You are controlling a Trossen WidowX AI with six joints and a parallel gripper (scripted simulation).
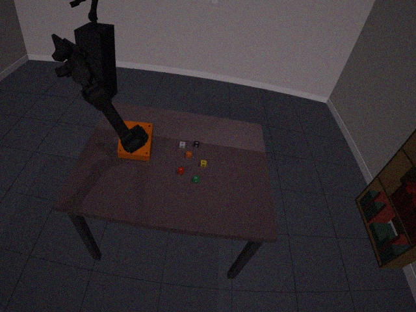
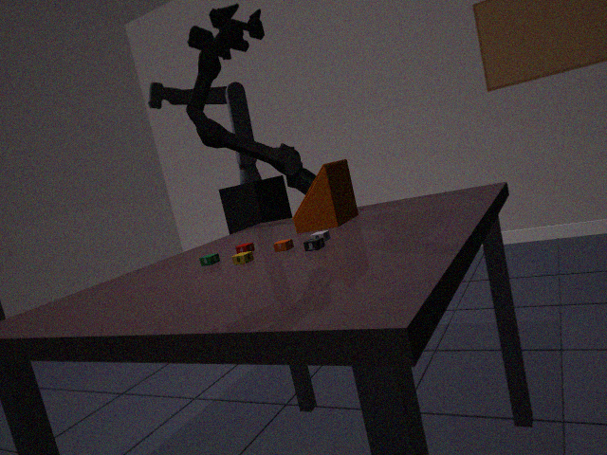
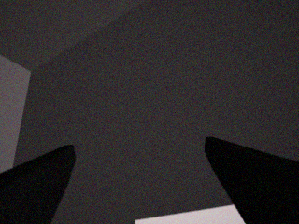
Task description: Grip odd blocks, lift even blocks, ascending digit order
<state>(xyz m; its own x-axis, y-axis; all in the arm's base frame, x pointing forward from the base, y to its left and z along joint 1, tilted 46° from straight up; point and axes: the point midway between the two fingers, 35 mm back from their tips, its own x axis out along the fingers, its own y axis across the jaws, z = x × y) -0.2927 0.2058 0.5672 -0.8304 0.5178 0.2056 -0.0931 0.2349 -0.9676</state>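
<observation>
My gripper tip is 710 mm above the white block, 420 mm short of it and 370 mm to the right of it. The rest, counted from my gripper tip: red block: 710 mm below, 460 mm ahead, 170 mm to the left; then orange block: 710 mm below, 480 mm ahead, 310 mm to the left; then green block: 710 mm below, 550 mm ahead, 140 mm to the left.
</observation>
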